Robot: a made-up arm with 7 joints. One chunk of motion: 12 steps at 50 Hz.
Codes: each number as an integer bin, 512 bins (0 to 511) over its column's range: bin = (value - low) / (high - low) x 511, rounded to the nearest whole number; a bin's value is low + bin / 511 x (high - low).
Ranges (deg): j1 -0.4..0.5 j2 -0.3..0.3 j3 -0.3..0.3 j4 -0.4..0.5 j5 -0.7..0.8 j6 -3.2..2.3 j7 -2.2..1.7
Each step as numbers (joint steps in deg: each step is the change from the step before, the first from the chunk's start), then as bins.
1 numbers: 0.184 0.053 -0.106 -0.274 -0.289 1.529 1.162
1 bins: 332 301 165 72 140 439 441
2 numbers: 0.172 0.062 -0.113 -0.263 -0.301 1.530 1.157
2 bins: 325 308 159 78 136 439 440
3 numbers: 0.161 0.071 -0.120 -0.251 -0.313 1.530 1.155
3 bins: 319 316 153 85 132 439 440
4 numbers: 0.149 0.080 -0.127 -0.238 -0.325 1.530 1.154
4 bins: 312 324 147 92 128 439 439
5 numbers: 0.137 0.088 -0.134 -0.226 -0.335 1.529 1.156
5 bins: 305 330 141 99 124 439 440
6 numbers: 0.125 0.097 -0.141 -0.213 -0.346 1.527 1.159
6 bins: 298 338 135 106 121 439 440
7 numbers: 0.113 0.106 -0.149 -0.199 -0.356 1.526 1.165
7 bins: 291 346 129 114 117 439 441
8 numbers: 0.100 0.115 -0.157 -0.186 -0.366 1.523 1.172
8 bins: 284 353 122 122 114 439 442
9 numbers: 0.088 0.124 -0.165 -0.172 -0.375 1.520 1.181
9 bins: 277 361 115 129 111 439 443
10 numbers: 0.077 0.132 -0.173 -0.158 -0.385 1.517 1.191
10 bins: 271 368 108 137 107 438 444
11 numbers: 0.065 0.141 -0.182 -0.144 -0.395 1.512 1.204
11 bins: 264 376 100 145 104 438 446
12 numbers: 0.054 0.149 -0.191 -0.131 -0.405 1.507 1.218
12 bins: 258 382 93 153 100 437 448
